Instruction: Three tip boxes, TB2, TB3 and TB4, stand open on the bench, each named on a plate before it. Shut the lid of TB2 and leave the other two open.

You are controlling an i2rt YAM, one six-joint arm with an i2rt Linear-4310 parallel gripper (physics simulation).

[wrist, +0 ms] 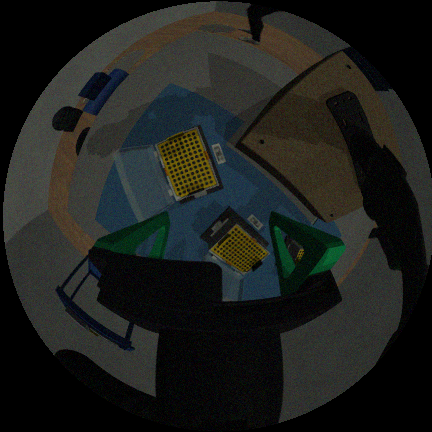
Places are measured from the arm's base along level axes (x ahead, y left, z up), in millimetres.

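Pixels of known places: gripper, fingertip midpoint: (218, 216); arm's base, link origin: (361, 144).
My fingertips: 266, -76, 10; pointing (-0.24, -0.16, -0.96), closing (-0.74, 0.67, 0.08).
Note:
Ahead of a thing's pixels: the offset from my fingertips to its top centre, as dx, dy, dz. "spot": to the spot under its first point. Level surfaces: height alone.
TB2 @(+48, +143, -128) (239, 249), a dark box with a yellow tip rack, stands between my fingers in the view, low right of the middle. Its clear lid @(spot: +108, +181, -126) (231, 279) is open, folded back toward the bottom and partly hidden by my gripper body. Its name plate @(spot: -21, +138, -201) (255, 221) is blurred. TB3 @(+1, -72, -128) (188, 164) stands upper left of TB2, its clear lid (142, 177) open to the left, its plate @(spot: -62, -44, -201) (219, 153) on the right. TB4 @(-73, +333, -128) (300, 254) shows in part through the right green finger; its lid is hidden. My gripper (218, 216) is open and empty, above the boxes.
The boxes stand on a blue mat @(dz -203) (175, 102). A brown board (300, 150) with a dark edge lies at the upper right, with a black arm part (387, 185) over its right side. A blue item (107, 91) is at the upper left, a blue frame (92, 321) at the lower left.

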